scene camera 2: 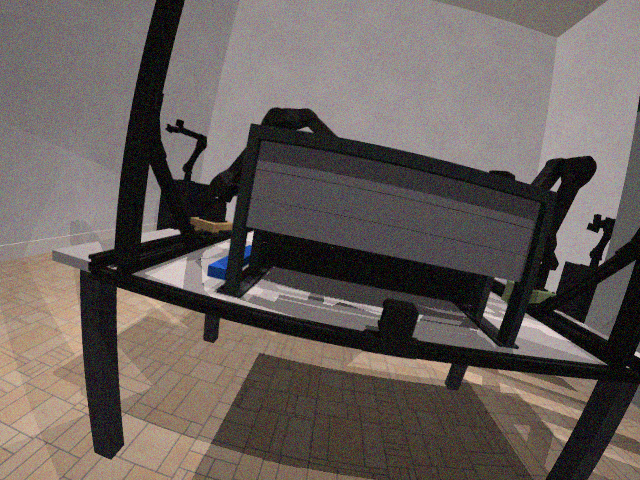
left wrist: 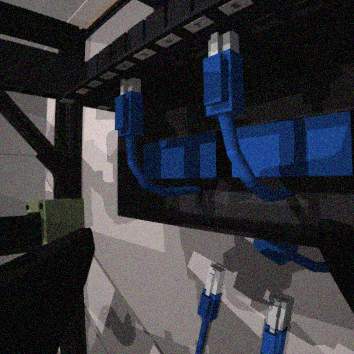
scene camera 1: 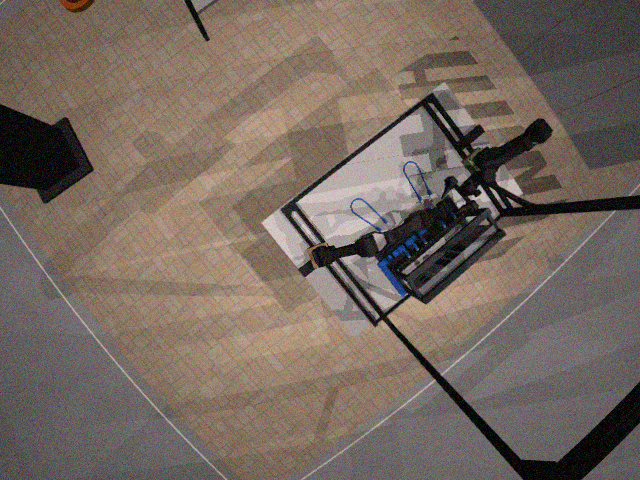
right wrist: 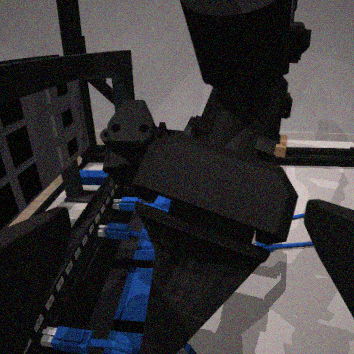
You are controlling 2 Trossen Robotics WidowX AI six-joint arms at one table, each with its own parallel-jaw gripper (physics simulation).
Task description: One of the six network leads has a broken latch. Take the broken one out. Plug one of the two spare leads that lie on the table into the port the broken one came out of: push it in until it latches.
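Blue network leads [left wrist: 129, 112] [left wrist: 222, 82] [right wrist: 72, 340] [right wrist: 117, 230] sit plugged into the dark port panel [left wrist: 145, 52]. A blue lead piece [left wrist: 280, 251] shows low at the right in the left wrist view; its plug end is unclear. Two spare leads [scene camera 1: 352, 205] [scene camera 1: 404, 169] lie looped on the table, their clear-tipped plugs [left wrist: 210, 300] [left wrist: 275, 330] low in the left wrist view. My left gripper [left wrist: 205, 235] is open and empty in front of the panel. My right gripper is open and empty, facing the left arm. Which latch is broken cannot be told.
The dark rack frame [scene camera 2: 392, 152] hides both grippers in scene camera 2. A blue block [scene camera 1: 391, 277] [scene camera 2: 219, 269] shows at its left end. The left arm crosses in front of the panel, with the right arm close by. Dark rails [scene camera 1: 356, 152] edge the table.
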